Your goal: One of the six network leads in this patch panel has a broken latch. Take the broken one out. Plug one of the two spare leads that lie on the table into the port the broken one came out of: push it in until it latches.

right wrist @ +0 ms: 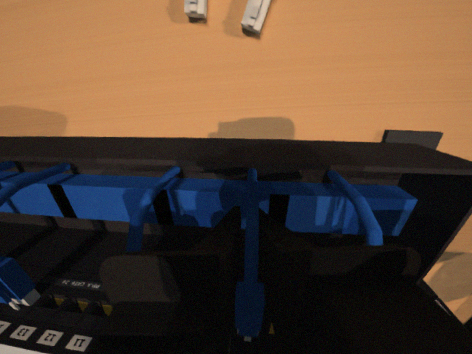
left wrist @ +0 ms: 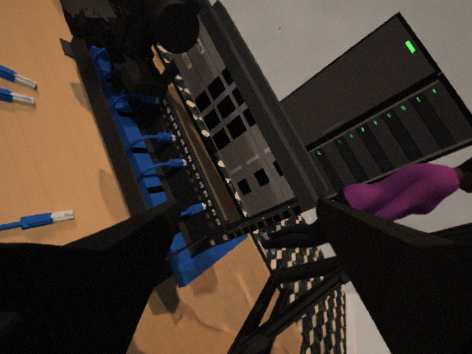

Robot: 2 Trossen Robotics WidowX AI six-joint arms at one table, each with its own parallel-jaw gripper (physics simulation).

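Places are measured from the left arm's base along level axes (x left, y back, z up), in metres.
Pixels of known places: left gripper, between the fingertips: (left wrist: 248, 206); right gripper, between the fingertips: (right wrist: 244, 212) (left wrist: 116, 89).
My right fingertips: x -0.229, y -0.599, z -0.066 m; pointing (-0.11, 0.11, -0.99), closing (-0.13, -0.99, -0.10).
For each thing: its middle in the pictures, then the offset to it from my right fingertips. "*": a spot on its surface instead.
- patch panel, middle of its body: (left wrist: 193, 115) dz +0.089, dx -0.058, dy +0.121 m
- blue lead, middle of its body: (right wrist: 248, 331) dz +0.051, dx -0.035, dy +0.001 m
- blue plug, a spot on its surface: (right wrist: 16, 282) * dz +0.045, dx -0.007, dy +0.134 m
- third loose lead, middle of its body: (left wrist: 49, 217) dz -0.031, dx +0.162, dy +0.199 m
- blue cable bar, a spot on its surface: (right wrist: 107, 200) (left wrist: 131, 132) * dz -0.002, dx +0.016, dy +0.098 m
- dark rail, a spot on its surface: (right wrist: 125, 150) (left wrist: 103, 108) * dz +0.009, dx +0.052, dy +0.058 m
The patch panel (left wrist: 194, 175) (right wrist: 77, 285) is dark, with numbered ports and blue leads plugged along it. My right gripper (right wrist: 244, 212) is shut on a blue lead (right wrist: 249, 312), whose plug is at the panel face; the dark fingers hide much around it. Another blue plug (right wrist: 16, 282) is at the left of the right wrist view. My left gripper (left wrist: 248, 206) is open and empty. Two loose leads (left wrist: 19, 80) (left wrist: 18, 97) lie side by side on the table; their pale tips also show in the right wrist view. A third loose lead (left wrist: 47, 219) lies apart. No broken latch can be made out.
A blue cable bar (left wrist: 131, 134) (right wrist: 107, 200) runs along the panel behind a dark rail (left wrist: 102, 125) (right wrist: 125, 150). A grey unit with square openings (left wrist: 225, 107) is beside the panel. A dark cabinet with green lights (left wrist: 360, 85) and a purple-clothed arm (left wrist: 405, 189) are beyond it.
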